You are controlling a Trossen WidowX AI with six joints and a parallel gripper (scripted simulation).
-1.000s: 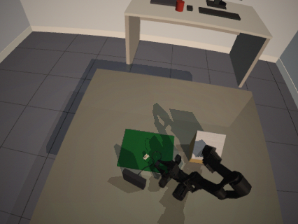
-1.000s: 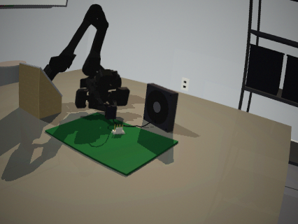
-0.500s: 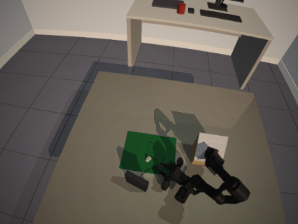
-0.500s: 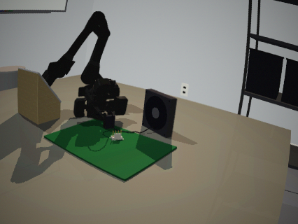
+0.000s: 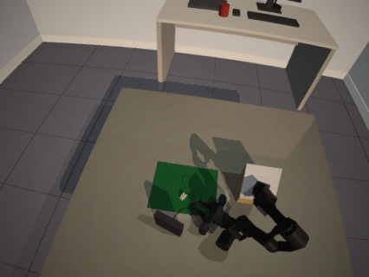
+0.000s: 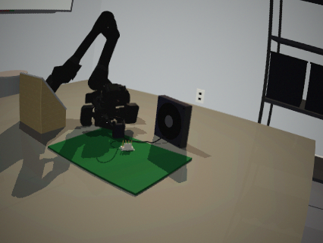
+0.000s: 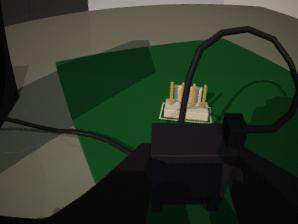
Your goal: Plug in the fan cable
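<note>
My gripper tip is 10 mm above the black plug. The rest, counted from my gripper tip: black fan 110 mm to the left, 80 mm ahead, 30 mm above; green board 80 mm to the right, 70 mm ahead, 50 mm below.
</note>
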